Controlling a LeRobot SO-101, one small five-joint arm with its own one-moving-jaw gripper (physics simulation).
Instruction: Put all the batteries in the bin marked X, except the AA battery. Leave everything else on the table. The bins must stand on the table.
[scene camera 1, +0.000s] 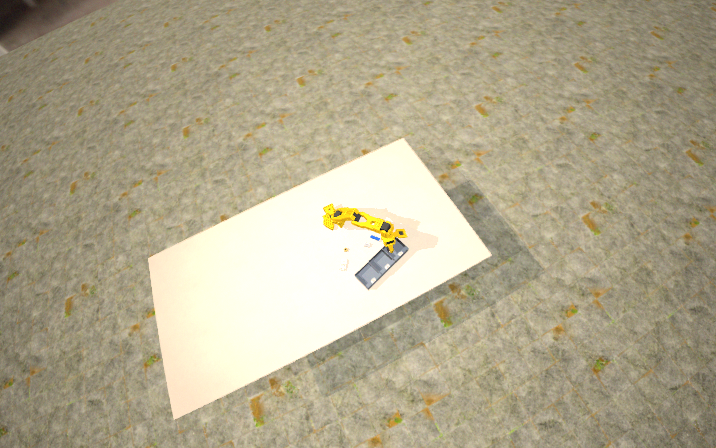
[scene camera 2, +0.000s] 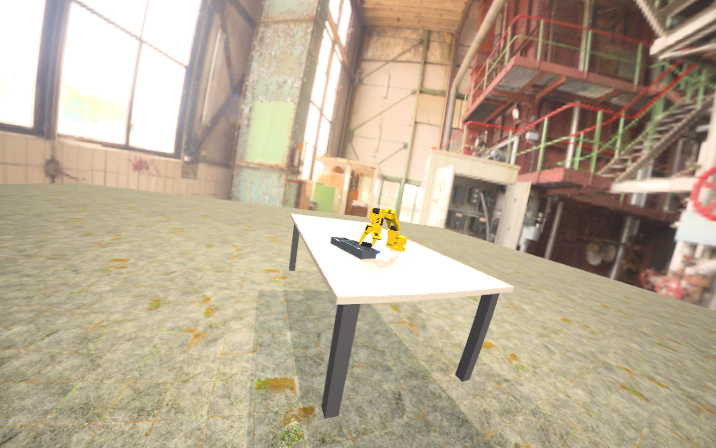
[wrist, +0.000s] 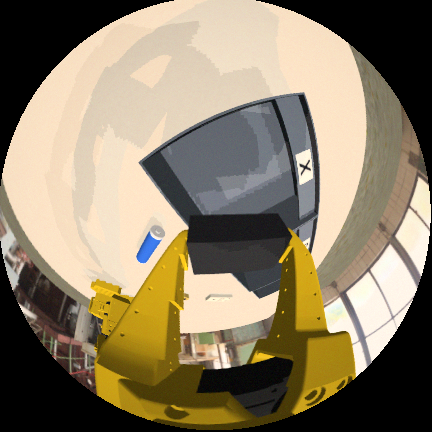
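Pixels of known places: hand, tool point: (scene camera 1: 388, 241) (scene camera 2: 371, 246) (wrist: 191, 237); arm's base, link origin: (scene camera 1: 336, 223) (scene camera 2: 392, 248) (wrist: 120, 291).
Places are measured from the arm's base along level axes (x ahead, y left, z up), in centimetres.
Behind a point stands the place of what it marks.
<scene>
My gripper (scene camera 1: 391, 250) (scene camera 2: 368, 244) @[x 21.6, y 16.6, z 4.3 cm] (wrist: 237, 245) is shut on a black block (wrist: 237, 230) @[x 23.8, y 17.4, z 5.3 cm], with the jaws pressing on its two sides. The block is held above the row of dark bins, beside the compartment marked X in the wrist view; its exact height is hard to tell. The bin marked X (wrist: 225, 155) @[x 24.5, y 19.5, z 0.7 cm] is the end compartment, its X label (wrist: 305, 167) @[x 28.7, y 19.0, z 3.5 cm] on the outer strip. The part of its floor that shows has no object on it; the block hides its near corner. A blue cylindrical battery (scene camera 1: 374, 237) @[x 15.8, y 12.8, z 1.4 cm] (scene camera 2: 378, 252) @[x 15.5, y 13.5, z 0.8 cm] (wrist: 149, 246) @[x 16.7, y 13.7, z 1.4 cm] with a white end lies on the table beside the bins.
The bin row (scene camera 1: 368, 274) @[x 29.7, y 2.4, z 0.7 cm] (scene camera 2: 348, 248) @[x 31.1, y 14.1, z 2.0 cm] has three compartments and stands on the table (scene camera 1: 237, 295) @[x 11.0, y -55.3, z 0.0 cm] (scene camera 2: 422, 280) @[x 12.9, y 44.9, z 0.0 cm]. A pale flat piece (scene camera 1: 344, 265) @[x 21.1, y -5.2, z 0.8 cm] (wrist: 218, 298) @[x 20.5, y -4.8, z 0.7 cm], a small brownish piece (scene camera 1: 346, 249) @[x 14.7, y -1.2, z 0.8 cm] and another pale piece (scene camera 1: 368, 245) @[x 17.9, y 8.6, z 1.0 cm] lie beside it. The arm's base (scene camera 1: 328, 216) @[x -2.2, y -1.9, z 5.7 cm] (scene camera 2: 397, 243) @[x -2.0, y 1.5, z 3.2 cm] is behind.
</scene>
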